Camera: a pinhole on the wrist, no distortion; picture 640 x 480 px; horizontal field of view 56.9 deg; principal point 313.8 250.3 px. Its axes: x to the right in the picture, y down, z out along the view. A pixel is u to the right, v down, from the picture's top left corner.
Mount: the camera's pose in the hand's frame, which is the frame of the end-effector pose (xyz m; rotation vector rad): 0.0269 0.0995 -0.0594 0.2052 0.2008 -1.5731
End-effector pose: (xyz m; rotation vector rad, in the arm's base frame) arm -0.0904 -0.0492 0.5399 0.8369 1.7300 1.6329
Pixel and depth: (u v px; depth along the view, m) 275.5 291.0 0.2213
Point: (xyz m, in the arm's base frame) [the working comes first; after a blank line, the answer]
In the camera's frame: -0.0144 0.0153 0.2213

0.0110 0.0827 0.5877
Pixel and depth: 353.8 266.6 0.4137
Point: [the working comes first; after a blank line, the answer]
In the camera's frame: 0.0280 0.0114 0.4137

0.1490 0.1825 0.4885
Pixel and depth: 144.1 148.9 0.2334
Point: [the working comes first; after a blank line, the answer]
In the camera's frame: -0.0671 -0.0401 0.2334

0.0662 0.0568 0.6353
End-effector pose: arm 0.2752 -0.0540 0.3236 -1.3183 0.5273 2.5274
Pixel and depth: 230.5 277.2 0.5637
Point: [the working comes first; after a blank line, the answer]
In the camera's frame: -0.0795 0.0257 0.5637

-0.1387 0.1327 0.5548
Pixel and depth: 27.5 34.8 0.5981
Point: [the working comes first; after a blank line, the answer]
In the camera's frame: -0.2899 -0.2182 0.5981

-0.1402 -0.0209 0.8400
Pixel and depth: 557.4 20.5 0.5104
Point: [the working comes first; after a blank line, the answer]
In the camera's frame: 0.2105 -0.1986 0.5104

0.1805 0.3081 0.6223
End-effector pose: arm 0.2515 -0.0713 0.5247 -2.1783 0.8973 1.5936
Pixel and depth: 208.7 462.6 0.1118
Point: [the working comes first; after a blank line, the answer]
In the camera's frame: -0.0199 0.0402 0.1118

0.1670 -0.1295 0.4549
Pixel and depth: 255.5 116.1 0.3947
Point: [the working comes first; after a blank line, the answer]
In the camera's frame: -0.0390 -0.0897 0.3947

-0.0326 0.1092 0.4753
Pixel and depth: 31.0 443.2 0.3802
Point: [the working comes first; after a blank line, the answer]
In the camera's frame: -0.1821 0.1242 0.3802

-0.0972 -0.0505 0.2836
